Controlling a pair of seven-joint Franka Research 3 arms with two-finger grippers.
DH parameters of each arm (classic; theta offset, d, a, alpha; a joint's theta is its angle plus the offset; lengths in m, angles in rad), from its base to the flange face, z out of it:
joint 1: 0 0.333 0 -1.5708
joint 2: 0 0 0 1.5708
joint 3: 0 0.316 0.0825 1.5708
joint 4: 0 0 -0.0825 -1.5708
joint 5: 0 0.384 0 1.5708
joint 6: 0 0 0.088 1.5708
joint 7: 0 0.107 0 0
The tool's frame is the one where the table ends.
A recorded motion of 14 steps. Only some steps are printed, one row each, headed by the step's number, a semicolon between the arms.
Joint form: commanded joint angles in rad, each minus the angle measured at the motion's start. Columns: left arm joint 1, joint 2, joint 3, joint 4, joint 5, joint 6, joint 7; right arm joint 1, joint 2, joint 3, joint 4, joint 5, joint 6, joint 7.
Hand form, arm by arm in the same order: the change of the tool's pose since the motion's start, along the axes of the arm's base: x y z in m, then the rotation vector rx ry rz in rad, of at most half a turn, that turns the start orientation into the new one. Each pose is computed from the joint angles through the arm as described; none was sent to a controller.
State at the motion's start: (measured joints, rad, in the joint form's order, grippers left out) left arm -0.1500 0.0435 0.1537 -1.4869 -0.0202 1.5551 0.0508; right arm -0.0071 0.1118 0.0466 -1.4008 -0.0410 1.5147 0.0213
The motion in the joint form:
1: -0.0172 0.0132 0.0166 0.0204 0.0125 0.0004 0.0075; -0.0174 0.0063 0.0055 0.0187 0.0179 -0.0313 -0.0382
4: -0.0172 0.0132 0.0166 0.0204 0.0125 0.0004 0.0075; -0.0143 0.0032 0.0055 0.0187 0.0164 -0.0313 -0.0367
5: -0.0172 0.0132 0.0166 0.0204 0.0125 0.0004 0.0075; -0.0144 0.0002 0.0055 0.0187 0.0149 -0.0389 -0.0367
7: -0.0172 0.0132 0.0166 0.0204 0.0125 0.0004 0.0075; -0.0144 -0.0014 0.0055 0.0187 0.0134 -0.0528 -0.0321
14: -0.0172 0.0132 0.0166 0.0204 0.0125 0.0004 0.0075; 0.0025 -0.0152 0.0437 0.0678 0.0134 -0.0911 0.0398
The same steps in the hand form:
1: 0.0041 0.0000 0.0023 0.0157 -0.0079 -0.0077; -0.0013 -0.0054 0.0023 0.0185 0.0205 0.0265
4: 0.0041 0.0000 0.0023 0.0157 -0.0079 -0.0077; -0.0023 -0.0037 0.0041 0.0168 0.0173 0.0280
5: 0.0041 0.0000 0.0023 0.0157 -0.0079 -0.0077; -0.0041 -0.0040 0.0052 0.0151 0.0219 0.0276
7: 0.0041 0.0000 0.0023 0.0157 -0.0079 -0.0077; -0.0061 -0.0042 0.0049 0.0133 0.0340 0.0224
14: 0.0041 0.0000 0.0023 0.0157 -0.0079 -0.0077; -0.0169 0.0255 0.0321 0.0166 0.0078 0.0046

